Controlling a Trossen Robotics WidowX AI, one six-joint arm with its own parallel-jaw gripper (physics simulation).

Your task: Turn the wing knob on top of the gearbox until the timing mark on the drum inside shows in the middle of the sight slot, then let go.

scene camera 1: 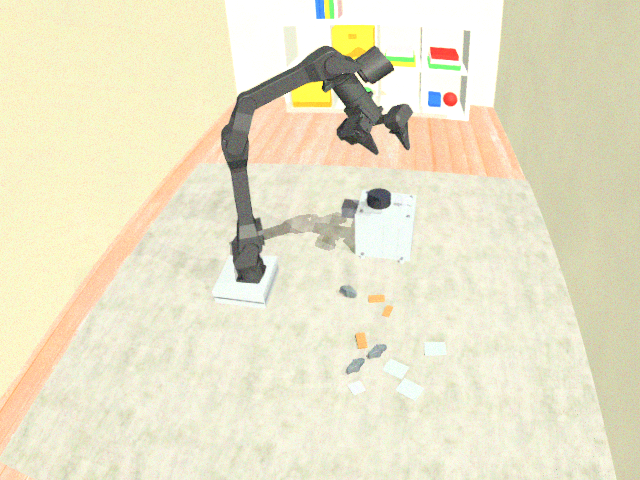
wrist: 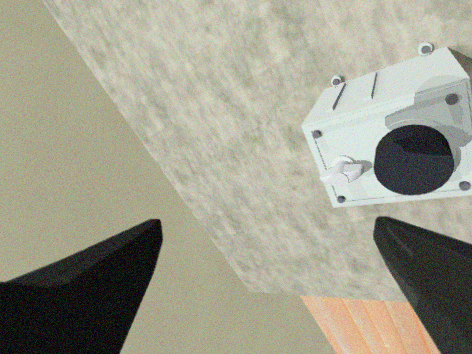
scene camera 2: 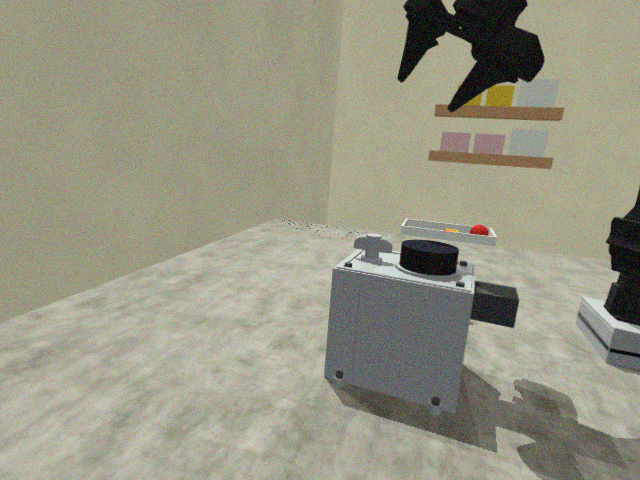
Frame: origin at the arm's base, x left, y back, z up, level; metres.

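Where they show: gripper, between the fingertips: (scene camera 1: 392, 151) (wrist: 267, 228) (scene camera 2: 423, 95); arm's base, origin of its link: (scene camera 1: 251, 274) (scene camera 2: 635, 319).
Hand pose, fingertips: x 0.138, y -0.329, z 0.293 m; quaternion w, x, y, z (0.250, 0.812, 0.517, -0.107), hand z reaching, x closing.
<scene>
Each offset is from my fingertips to the top centre of the thing. "pt": to the spot under its first point. Level surfaces: height alone.
The pale gearbox @[dx +0.091, dy +0.040, dz -0.170 m] (scene camera 1: 385, 235) (scene camera 2: 398, 330) (wrist: 350, 142) stands upright on the mat. The grey wing knob @[dx +0.089, dy -0.027, dz -0.173 m] (scene camera 2: 373, 246) (wrist: 342, 171) stands near one end of its top; it is washed out in scene camera 1. A black round cap @[pt dx +0.072, dy +0.039, dz -0.177 m] (scene camera 1: 378, 198) (scene camera 2: 429, 257) (wrist: 414, 160) sits beside the knob, and a dark block @[pt dx +0.072, dy +0.119, dz -0.217 m] (scene camera 1: 348, 208) (scene camera 2: 494, 303) sticks out of one side. My gripper (scene camera 1: 392, 150) (scene camera 2: 425, 95) (wrist: 267, 228) is wide open and empty, tilted, high above the gearbox and apart from the knob. The sight slot and timing mark cannot be made out.
Orange pieces @[dx -0.126, dy +0.014, dz -0.335 m] (scene camera 1: 376, 298), grey pieces @[dx -0.123, dy +0.085, dz -0.313 m] (scene camera 1: 347, 291) and pale tiles @[dx -0.261, dy -0.141, dz -0.339 m] (scene camera 1: 435, 348) lie on the mat @[dz -0.341 m] (scene camera 1: 180, 387). The arm's white base (scene camera 1: 223, 289) stands left of the gearbox. A white tray (scene camera 2: 488, 240) with a red ball (scene camera 2: 478, 230) shows behind the gearbox in scene camera 2.
</scene>
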